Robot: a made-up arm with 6 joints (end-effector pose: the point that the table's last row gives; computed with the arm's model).
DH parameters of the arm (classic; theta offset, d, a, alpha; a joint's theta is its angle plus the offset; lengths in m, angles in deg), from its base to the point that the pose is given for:
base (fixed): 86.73 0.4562 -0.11 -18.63
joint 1: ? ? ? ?
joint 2: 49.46 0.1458 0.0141 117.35
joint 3: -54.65 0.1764 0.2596 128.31
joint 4: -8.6 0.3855 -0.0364 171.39
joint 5: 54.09 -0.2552 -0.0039 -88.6
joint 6: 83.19 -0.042 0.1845 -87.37
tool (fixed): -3.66 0.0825 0 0
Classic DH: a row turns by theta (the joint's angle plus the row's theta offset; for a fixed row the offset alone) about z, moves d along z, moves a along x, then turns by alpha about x.
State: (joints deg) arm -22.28 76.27 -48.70 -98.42 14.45 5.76
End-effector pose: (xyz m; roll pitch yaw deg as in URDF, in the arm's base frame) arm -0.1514 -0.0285 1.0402 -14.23 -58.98 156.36
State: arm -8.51 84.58 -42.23 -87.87 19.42 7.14
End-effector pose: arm -0.0678 0.0441 1.0377 12.38 -62.92 146.08
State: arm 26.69 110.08 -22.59 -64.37 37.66 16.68
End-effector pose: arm 0.0114 0.3114 0.8966 74.99 -52.55 106.59
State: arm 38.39 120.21 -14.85 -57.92 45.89 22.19
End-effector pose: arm -0.0077 0.3806 0.8197 80.67 -44.67 100.52
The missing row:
joint 1: -3.64 -0.2079 0.0189 -84.65
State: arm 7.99 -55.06 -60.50 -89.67 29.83 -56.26
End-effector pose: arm -0.2226 -0.7278 -0.1178 -125.71 2.80 -171.18
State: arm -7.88 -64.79 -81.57 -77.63 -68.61 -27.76
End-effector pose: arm -0.4711 -0.5837 -0.2440 -26.80 74.01 179.89
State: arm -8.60 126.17 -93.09 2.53 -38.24 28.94
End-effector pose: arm -0.4660 0.5237 0.0866 -133.74 14.38 155.65
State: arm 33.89 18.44 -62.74 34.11 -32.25 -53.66
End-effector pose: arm -0.1461 -0.6129 0.8592 78.68 -45.36 -45.11
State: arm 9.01 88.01 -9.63 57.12 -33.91 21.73
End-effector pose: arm -0.1092 -0.0018 0.8931 -166.36 -59.20 163.71
